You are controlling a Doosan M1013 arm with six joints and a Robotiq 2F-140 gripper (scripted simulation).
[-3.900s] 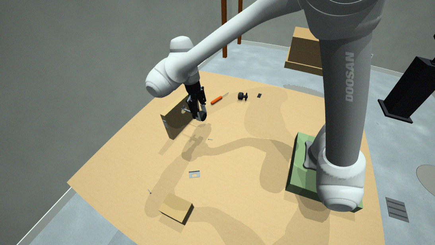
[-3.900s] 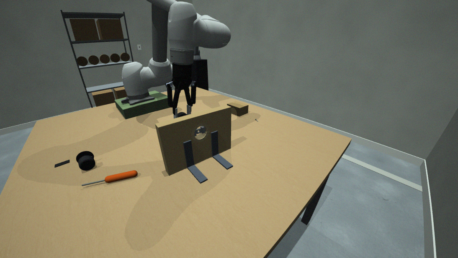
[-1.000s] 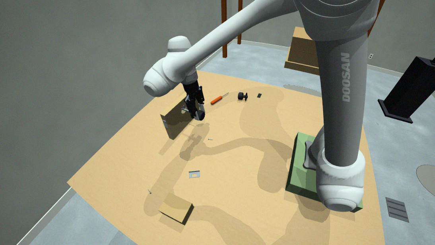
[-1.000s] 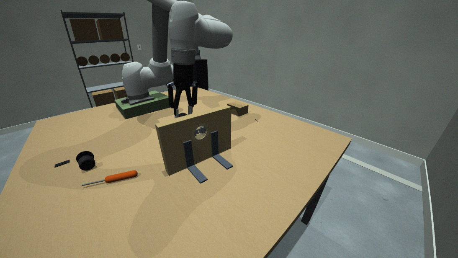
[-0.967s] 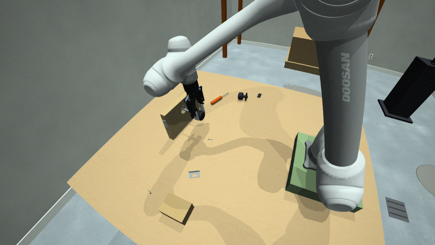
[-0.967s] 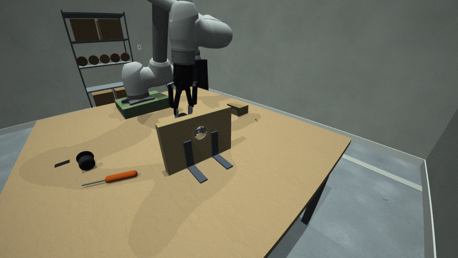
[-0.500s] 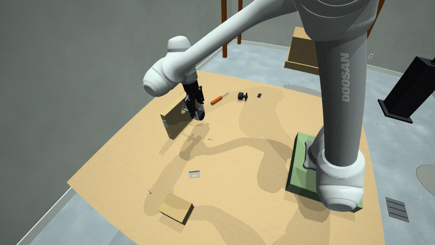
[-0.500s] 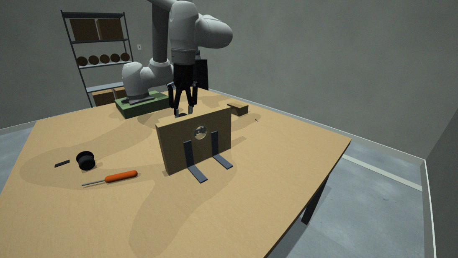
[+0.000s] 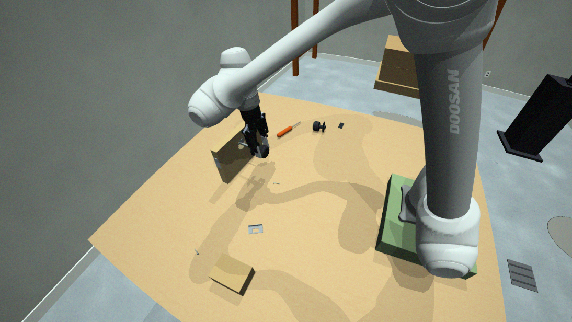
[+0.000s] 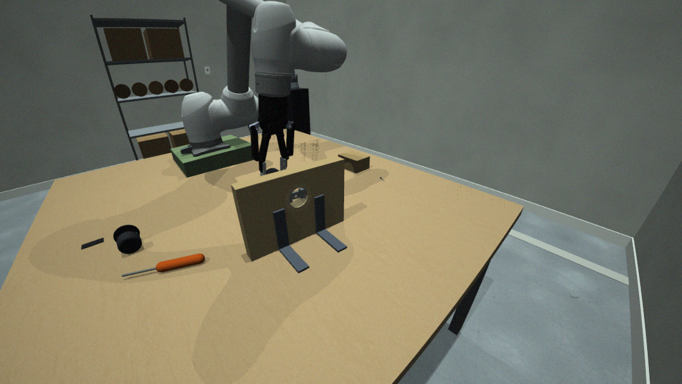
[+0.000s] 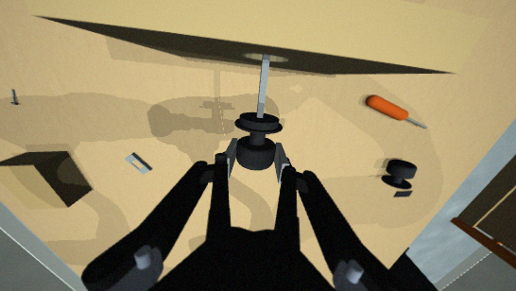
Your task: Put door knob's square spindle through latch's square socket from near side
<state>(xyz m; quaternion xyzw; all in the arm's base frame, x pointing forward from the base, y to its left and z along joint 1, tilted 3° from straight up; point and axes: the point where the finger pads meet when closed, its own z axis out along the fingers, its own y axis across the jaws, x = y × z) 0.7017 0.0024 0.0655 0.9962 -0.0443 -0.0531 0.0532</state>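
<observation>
Now: hand 130 mm short of the latch, 10 mm to the left of it and 30 mm above it. Also, from my hand: upright wooden panel 130 mm ahead, 10 mm to the right, 40 mm below; then orange-handled screwdriver 20 mm ahead, 350 mm to the right, 150 mm below; then wooden block 130 mm behind, 480 mm to the left, 130 mm below.
</observation>
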